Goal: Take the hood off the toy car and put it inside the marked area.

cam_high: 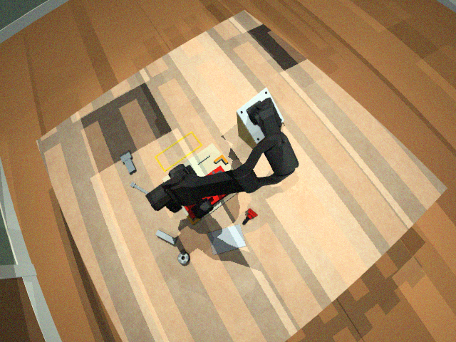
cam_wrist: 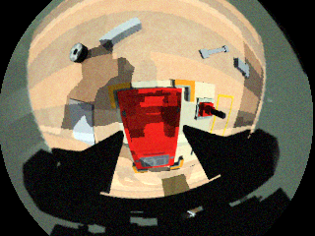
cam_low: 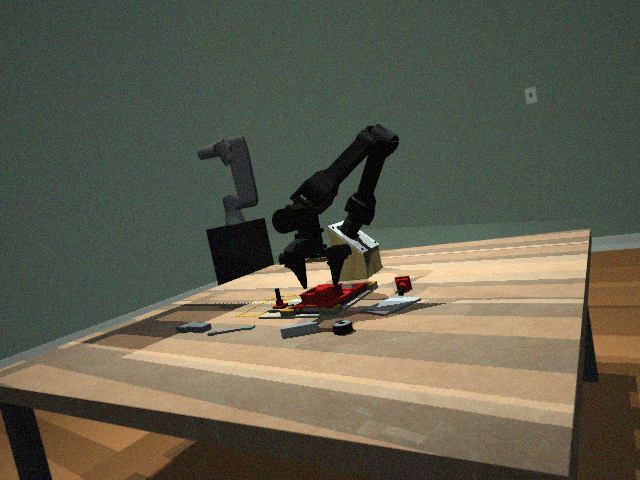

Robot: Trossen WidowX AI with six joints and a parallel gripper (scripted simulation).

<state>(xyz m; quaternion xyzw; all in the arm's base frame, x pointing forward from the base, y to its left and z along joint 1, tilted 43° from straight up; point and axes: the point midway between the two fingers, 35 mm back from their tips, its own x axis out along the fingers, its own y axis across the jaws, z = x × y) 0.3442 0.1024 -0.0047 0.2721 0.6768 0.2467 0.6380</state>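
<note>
My gripper tip is 1 cm above the hood. Also, from my gripper tip: wheel (17 cm ahead, 14 cm to the left, 4 cm below); grey sheet (1 cm ahead, 18 cm to the left, 5 cm below); pale base plate (5 cm behind, 3 cm to the right, 4 cm below).
</note>
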